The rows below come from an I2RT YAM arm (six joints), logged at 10 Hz.
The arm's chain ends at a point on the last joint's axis. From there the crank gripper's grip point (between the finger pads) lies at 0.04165 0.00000 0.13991 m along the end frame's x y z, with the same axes.
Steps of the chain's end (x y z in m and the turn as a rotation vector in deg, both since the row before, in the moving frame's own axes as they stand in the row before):
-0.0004 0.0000 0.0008 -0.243 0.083 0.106
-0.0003 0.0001 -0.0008 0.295 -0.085 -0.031
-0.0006 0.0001 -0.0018 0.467 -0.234 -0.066
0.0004 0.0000 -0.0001 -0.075 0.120 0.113
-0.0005 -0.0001 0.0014 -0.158 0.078 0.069
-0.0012 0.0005 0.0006 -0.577 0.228 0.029
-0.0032 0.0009 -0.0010 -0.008 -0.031 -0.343
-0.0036 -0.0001 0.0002 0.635 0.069 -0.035
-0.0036 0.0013 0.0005 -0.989 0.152 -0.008
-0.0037 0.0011 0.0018 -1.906 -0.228 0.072
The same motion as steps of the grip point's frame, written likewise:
-0.0002 0.0007 0.0007 -0.243 0.083 0.106
-0.0005 -0.0006 -0.0007 0.295 -0.085 -0.031
-0.0012 -0.0011 -0.0016 0.467 -0.234 -0.066
0.0007 0.0003 -0.0002 -0.075 0.120 0.113
-0.0003 0.0003 0.0013 -0.158 0.078 0.069
-0.0006 0.0019 0.0004 -0.577 0.228 0.029
-0.0033 0.0007 -0.0010 -0.008 -0.031 -0.343
-0.0034 -0.0017 0.0001 0.635 0.069 -0.035
-0.0032 0.0037 0.0004 -0.989 0.152 -0.008
-0.0043 0.0058 0.0019 -1.906 -0.228 0.072

